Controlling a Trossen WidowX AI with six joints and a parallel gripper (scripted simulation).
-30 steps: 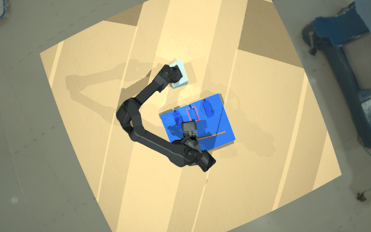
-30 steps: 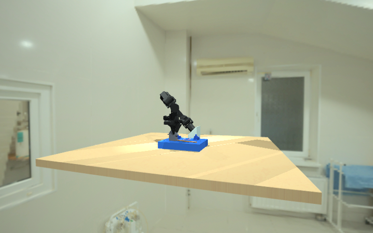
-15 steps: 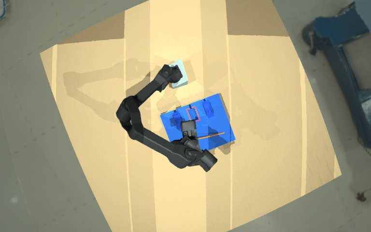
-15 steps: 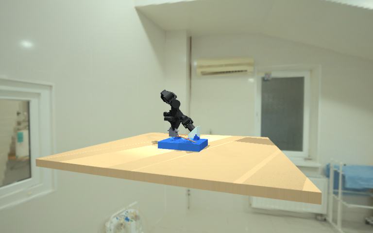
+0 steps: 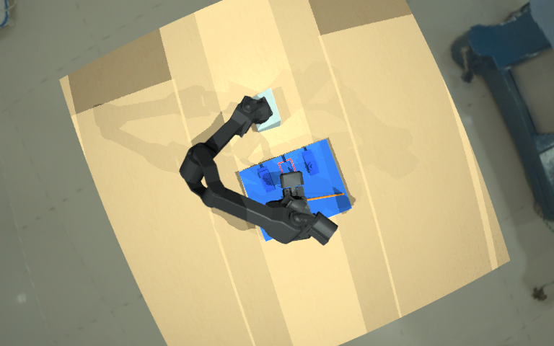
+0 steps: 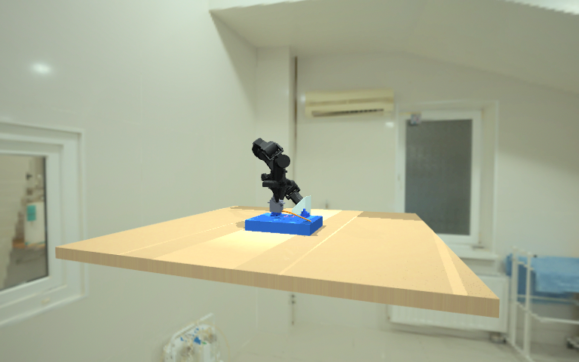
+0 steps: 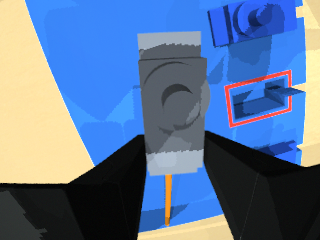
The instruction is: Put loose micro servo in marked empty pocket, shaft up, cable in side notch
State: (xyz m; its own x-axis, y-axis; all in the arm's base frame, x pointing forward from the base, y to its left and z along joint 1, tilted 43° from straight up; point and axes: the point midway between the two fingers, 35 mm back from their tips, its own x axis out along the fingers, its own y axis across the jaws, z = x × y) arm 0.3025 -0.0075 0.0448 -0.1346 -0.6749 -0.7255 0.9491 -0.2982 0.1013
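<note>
My gripper tip is now 100 mm above the deck, 20 mm to the right of it and 20 mm short of it.
</note>
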